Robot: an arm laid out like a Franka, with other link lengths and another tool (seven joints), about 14 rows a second.
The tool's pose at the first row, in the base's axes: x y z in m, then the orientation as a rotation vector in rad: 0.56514, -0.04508, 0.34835, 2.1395, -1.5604, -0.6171
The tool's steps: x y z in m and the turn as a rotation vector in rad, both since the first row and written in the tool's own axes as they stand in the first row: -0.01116, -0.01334, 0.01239, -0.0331, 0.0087, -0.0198; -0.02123, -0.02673, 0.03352, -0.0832, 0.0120, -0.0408; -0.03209, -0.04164, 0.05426, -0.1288, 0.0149, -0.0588; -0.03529, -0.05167, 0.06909, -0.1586, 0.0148, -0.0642; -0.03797, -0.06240, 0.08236, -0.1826, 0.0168, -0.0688; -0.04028, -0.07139, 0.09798, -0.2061, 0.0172, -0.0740; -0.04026, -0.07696, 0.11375, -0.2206, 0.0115, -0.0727; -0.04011, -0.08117, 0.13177, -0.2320, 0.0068, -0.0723; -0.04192, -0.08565, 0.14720, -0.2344, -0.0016, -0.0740; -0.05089, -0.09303, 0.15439, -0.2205, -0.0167, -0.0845; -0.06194, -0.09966, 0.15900, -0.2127, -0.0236, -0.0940; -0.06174, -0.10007, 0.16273, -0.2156, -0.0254, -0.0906; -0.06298, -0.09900, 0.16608, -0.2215, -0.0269, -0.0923; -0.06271, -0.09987, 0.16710, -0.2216, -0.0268, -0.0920; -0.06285, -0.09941, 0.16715, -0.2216, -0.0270, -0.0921
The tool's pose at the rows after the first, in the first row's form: 0.56524, -0.03155, 0.33183, 2.1329, -1.5157, -0.6349; 0.56063, -0.01970, 0.30805, 2.1141, -1.4621, -0.6695; 0.55720, -0.00663, 0.28380, 2.0952, -1.4146, -0.6999; 0.55550, -0.00183, 0.26635, 2.0771, -1.3908, -0.7195; 0.55538, 0.00279, 0.24970, 2.0626, -1.3703, -0.7328; 0.55267, 0.00639, 0.23210, 2.0489, -1.3504, -0.7476; 0.54787, 0.00678, 0.21608, 2.0367, -1.3453, -0.7620; 0.54076, 0.00650, 0.19900, 2.0275, -1.3407, -0.7736; 0.53482, 0.00836, 0.18407, 2.0270, -1.3415, -0.7850; 0.53392, 0.01849, 0.17496, 2.0462, -1.3471, -0.7977; 0.53336, 0.03059, 0.16859, 2.0601, -1.3458, -0.8041; 0.53158, 0.03024, 0.16530, 2.0550, -1.3482, -0.8067; 0.52849, 0.03088, 0.16332, 2.0517, -1.3435, -0.8123; 0.52864, 0.03079, 0.16196, 2.0514, -1.3437, -0.8122; 0.52822, 0.03079, 0.16220, 2.0515, -1.3437, -0.8124
